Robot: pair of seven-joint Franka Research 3 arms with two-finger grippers.
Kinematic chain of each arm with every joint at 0, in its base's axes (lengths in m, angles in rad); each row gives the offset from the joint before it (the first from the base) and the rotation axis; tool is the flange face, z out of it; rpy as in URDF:
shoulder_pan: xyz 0 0 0.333 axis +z
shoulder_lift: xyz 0 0 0 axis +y
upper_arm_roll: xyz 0 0 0.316 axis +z
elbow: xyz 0.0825 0 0 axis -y
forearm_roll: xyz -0.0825 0 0.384 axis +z
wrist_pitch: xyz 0 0 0 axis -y
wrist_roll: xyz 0.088 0 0 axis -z
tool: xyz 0 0 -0.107 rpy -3.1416 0 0
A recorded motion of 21 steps. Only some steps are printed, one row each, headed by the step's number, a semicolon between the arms.
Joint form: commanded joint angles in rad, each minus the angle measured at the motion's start. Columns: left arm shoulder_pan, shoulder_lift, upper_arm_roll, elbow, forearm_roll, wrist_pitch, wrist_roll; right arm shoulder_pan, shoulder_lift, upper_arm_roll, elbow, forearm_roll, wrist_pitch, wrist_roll.
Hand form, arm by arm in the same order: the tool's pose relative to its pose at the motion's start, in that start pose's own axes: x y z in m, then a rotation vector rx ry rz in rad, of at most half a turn. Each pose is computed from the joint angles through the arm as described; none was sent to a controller.
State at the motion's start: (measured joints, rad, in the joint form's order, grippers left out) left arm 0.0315 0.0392 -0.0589 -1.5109 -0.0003 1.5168 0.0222; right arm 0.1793 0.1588 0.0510 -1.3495 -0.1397 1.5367 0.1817
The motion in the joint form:
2: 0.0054 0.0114 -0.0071 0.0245 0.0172 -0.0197 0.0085; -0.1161 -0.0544 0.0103 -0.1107 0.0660 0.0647 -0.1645
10: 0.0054 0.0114 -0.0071 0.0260 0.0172 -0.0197 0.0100; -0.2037 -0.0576 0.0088 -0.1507 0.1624 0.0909 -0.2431
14: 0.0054 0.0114 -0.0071 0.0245 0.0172 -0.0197 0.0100; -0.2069 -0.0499 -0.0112 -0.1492 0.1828 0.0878 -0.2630
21: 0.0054 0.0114 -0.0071 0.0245 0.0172 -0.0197 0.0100; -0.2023 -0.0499 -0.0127 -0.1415 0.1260 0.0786 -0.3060
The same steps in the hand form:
2: 0.0015 -0.0013 -0.0034 0.0160 -0.0070 0.0090; -0.0050 0.0534 0.0212 0.0603 -0.0078 -0.0657
10: 0.0015 -0.0013 -0.0041 0.0160 -0.0055 0.0105; -0.0039 0.0936 0.0414 0.1532 -0.0216 -0.0518
14: 0.0015 -0.0013 -0.0034 0.0160 -0.0070 0.0105; -0.0024 0.1041 0.0469 0.1716 -0.0296 -0.0477
21: 0.0015 -0.0013 -0.0034 0.0160 -0.0070 0.0105; -0.0031 0.1084 0.0447 0.1158 -0.0314 -0.0980

